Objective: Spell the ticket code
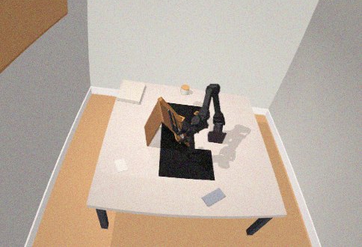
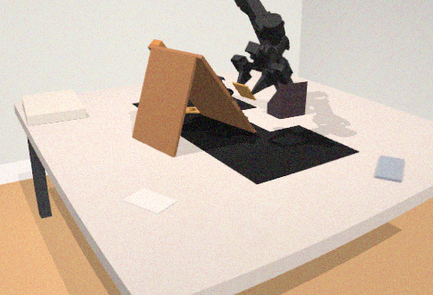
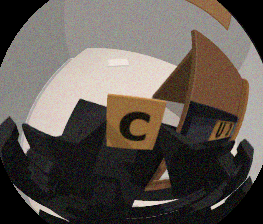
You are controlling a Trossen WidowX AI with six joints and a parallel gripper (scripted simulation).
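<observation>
The white ticket lies 13 cm to the right of my gripper tip, 8 cm below it and 3 cm behind it. From my gripper tip the other things lie so: black mat 19 cm to the right, 17 cm below, 12 cm behind; letter tile marked c right at my gripper tip; white card 35 cm ahead, 17 cm below, 15 cm to the left.
</observation>
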